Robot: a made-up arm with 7 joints. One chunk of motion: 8 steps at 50 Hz.
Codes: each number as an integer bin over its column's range. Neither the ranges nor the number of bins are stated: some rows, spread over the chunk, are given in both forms.
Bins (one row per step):
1: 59 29 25 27 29 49 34
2: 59 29 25 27 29 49 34
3: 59 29 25 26 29 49 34
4: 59 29 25 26 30 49 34
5: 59 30 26 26 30 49 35
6: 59 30 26 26 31 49 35
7: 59 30 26 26 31 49 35
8: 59 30 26 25 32 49 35
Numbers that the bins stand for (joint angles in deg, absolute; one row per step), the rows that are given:
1: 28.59 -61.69 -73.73 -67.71 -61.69 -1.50 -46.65
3: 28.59 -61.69 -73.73 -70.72 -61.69 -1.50 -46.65
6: 28.59 -58.69 -70.72 -70.72 -55.68 -1.50 -43.64
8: 28.59 -58.69 -70.72 -73.73 -52.67 -1.50 -43.64
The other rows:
2: 28.59 -61.69 -73.73 -67.71 -61.69 -1.50 -46.65
4: 28.59 -61.69 -73.73 -70.72 -58.69 -1.50 -46.65
5: 28.59 -58.69 -70.72 -70.72 -58.69 -1.50 -43.64
7: 28.59 -58.69 -70.72 -70.72 -55.68 -1.50 -43.64

